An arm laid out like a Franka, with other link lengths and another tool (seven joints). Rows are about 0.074 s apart.
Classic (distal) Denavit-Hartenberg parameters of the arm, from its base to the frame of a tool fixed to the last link. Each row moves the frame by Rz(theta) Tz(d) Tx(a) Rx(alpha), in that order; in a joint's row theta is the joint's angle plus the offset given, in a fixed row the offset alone. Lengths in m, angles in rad.
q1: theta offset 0, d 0.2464, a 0, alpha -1.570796
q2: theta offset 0, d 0, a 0, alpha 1.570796
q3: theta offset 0, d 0.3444, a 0.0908, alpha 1.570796
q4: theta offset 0, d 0, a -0.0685, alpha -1.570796
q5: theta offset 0, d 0.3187, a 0, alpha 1.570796
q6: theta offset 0, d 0, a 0.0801, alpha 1.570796
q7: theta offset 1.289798, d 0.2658, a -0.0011, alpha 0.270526
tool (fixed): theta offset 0, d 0.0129, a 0, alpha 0
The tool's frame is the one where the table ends.
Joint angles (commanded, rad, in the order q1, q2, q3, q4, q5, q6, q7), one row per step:
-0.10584, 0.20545, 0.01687, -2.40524, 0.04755, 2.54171, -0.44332
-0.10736, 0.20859, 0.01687, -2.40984, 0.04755, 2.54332, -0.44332
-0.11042, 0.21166, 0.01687, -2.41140, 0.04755, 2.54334, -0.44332
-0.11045, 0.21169, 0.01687, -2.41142, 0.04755, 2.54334, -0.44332
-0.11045, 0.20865, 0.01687, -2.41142, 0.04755, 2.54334, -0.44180
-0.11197, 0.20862, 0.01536, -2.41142, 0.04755, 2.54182, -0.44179
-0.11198, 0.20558, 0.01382, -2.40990, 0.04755, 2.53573, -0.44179
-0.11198, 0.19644, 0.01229, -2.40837, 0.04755, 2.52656, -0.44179
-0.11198, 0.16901, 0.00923, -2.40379, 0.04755, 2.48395, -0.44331
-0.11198, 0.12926, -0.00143, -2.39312, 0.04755, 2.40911, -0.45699
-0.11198, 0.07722, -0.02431, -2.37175, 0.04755, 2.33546, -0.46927
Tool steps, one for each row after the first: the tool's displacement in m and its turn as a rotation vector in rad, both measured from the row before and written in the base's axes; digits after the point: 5 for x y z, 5 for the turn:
-0.00264, -0.00044, -0.00258, 0.00054, 0.00611, -0.00155
-0.00155, -0.00119, -0.00178, 0.00047, 0.00459, -0.00306
-0.00002, -0.00001, -0.00002, 0.00001, 0.00005, -0.00003
0.00063, -0.00007, 0.00133, -0.00045, -0.00296, -0.00151
-0.00053, -0.00132, -0.00008, -0.00011, 0.00151, -0.00297
-0.00035, -0.00063, 0.00139, 0.00004, 0.00153, -0.00136
0.00002, -0.00063, 0.00388, -0.00020, -0.00149, -0.00126
-0.00436, -0.00048, 0.01077, 0.00206, 0.01036, -0.00036
-0.00889, -0.00293, 0.01616, 0.00515, 0.02350, 0.00510
-0.00286, -0.00872, 0.02481, 0.00241, -0.00056, -0.00849

